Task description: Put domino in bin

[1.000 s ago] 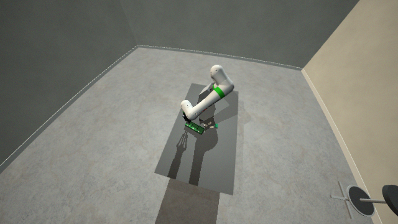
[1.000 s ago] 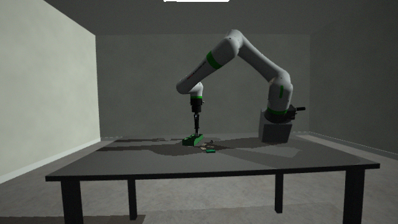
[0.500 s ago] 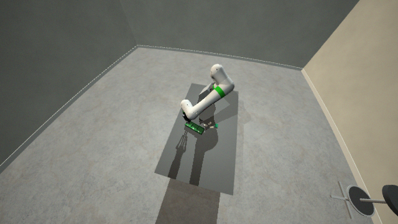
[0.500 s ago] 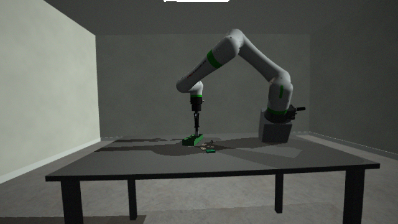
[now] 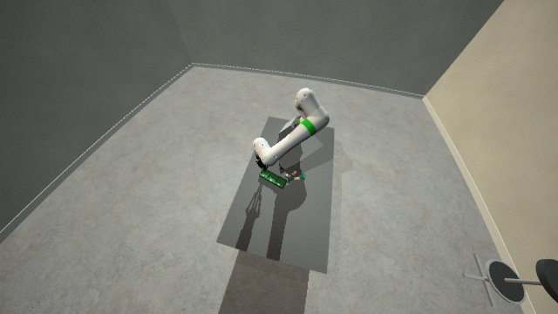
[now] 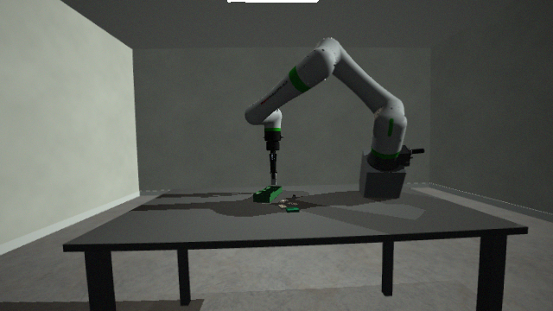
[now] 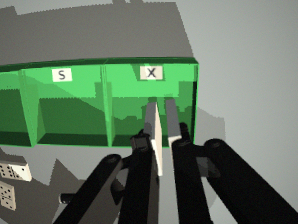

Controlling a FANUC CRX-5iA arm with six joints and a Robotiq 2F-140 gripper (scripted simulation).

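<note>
My hand is 20 mm short of the green three-compartment bin, 90 mm to the right of it and 60 mm above it. Also, from my hand: green block: 120 mm behind, 350 mm to the left, 80 mm below; then small dark piece: 120 mm behind, 130 mm to the left, 70 mm below.
</note>
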